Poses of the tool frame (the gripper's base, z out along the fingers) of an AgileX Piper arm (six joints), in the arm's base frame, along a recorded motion.
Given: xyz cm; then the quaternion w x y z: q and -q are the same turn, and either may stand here.
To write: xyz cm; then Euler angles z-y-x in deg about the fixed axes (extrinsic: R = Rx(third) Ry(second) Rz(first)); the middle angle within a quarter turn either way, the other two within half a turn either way. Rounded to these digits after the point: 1 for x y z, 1 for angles.
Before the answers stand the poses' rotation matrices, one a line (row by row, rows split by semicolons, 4 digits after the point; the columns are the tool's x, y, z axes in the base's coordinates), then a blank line. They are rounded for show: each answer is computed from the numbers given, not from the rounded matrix.
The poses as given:
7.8 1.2 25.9 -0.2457 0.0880 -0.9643 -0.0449
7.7 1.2 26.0 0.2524 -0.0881 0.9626 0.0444
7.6 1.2 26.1 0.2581 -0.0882 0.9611 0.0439
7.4 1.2 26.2 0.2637 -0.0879 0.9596 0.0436
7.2 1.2 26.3 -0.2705 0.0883 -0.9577 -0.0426
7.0 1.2 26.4 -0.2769 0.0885 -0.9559 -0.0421
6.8 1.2 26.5 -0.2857 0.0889 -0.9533 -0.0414
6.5 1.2 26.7 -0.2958 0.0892 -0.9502 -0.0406
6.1 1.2 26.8 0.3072 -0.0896 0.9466 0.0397
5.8 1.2 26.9 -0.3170 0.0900 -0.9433 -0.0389
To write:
-0.8638 -0.1918 0.4660; -0.1477 0.9805 0.1298; -0.4818 0.0434 -0.8752
-0.8571 -0.1920 0.4781; -0.1472 0.9805 0.1299; -0.4937 0.0410 -0.8687
-0.8512 -0.1922 0.4884; -0.1469 0.9806 0.1299; -0.5038 0.0389 -0.8629
-0.8455 -0.1917 0.4984; -0.1457 0.9807 0.1300; -0.5138 0.0373 -0.8571
-0.8381 -0.1922 0.5106; -0.1461 0.9808 0.1294; -0.5257 0.0338 -0.8500
-0.8310 -0.1925 0.5219; -0.1459 0.9808 0.1295; -0.5368 0.0315 -0.8431
-0.8209 -0.1931 0.5373; -0.1458 0.9808 0.1297; -0.5521 0.0281 -0.8333
-0.8091 -0.1935 0.5549; -0.1455 0.9808 0.1299; -0.5694 0.0244 -0.8217
-0.7952 -0.1940 0.5745; -0.1452 0.9808 0.1302; -0.5887 0.0201 -0.8081
-0.7828 -0.1945 0.5911; -0.1451 0.9808 0.1305; -0.6051 0.0163 -0.7960

7.8 1.2 25.9 167.5 27.8 -171.6
7.7 1.2 26.0 167.4 28.6 -171.5
7.6 1.2 26.1 167.3 29.2 -171.4
7.4 1.2 26.2 167.2 29.9 -171.4
7.2 1.2 26.3 167.1 30.7 -171.3
7.0 1.2 26.4 167.0 31.5 -171.3
6.8 1.2 26.5 166.8 32.5 -171.2
6.5 1.2 26.7 166.5 33.7 -171.0
6.1 1.2 26.8 166.3 35.1 -170.8
5.8 1.2 26.9 166.0 36.2 -170.7

